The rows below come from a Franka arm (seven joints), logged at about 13 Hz.
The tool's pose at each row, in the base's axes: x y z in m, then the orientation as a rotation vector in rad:
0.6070 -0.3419 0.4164 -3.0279 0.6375 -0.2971
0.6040 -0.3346 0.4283 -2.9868 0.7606 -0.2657
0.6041 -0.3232 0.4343 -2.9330 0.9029 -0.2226
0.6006 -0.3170 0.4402 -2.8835 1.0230 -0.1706
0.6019 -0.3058 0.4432 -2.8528 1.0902 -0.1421
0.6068 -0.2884 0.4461 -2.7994 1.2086 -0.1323
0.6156 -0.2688 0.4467 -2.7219 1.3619 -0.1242
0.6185 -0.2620 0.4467 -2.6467 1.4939 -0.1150
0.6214 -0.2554 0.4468 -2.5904 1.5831 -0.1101
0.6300 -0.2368 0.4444 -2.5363 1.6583 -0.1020
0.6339 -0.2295 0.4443 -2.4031 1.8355 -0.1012
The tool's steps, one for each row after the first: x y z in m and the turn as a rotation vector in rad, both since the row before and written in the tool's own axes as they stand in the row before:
-0.0035 -0.0063 -0.0123 0.0031 -0.0190 0.0847
-0.0044 -0.0106 -0.0058 0.0019 -0.0258 0.0999
-0.0057 -0.0038 -0.0063 -0.0029 -0.0311 0.0861
-0.0058 -0.0098 -0.0024 -0.0014 -0.0170 0.0491
-0.0078 -0.0165 -0.0015 0.0004 -0.0029 0.0853
-0.0082 -0.0198 0.0014 0.0011 -0.0004 0.1128
-0.0037 -0.0064 0.0007 0.0002 -0.0013 0.1000
-0.0042 -0.0059 0.0006 0.0010 -0.0001 0.0694
-0.0127 -0.0157 0.0043 0.0021 -0.0036 0.0612
-0.0051 -0.0064 0.0010 0.0058 0.0055 0.1460

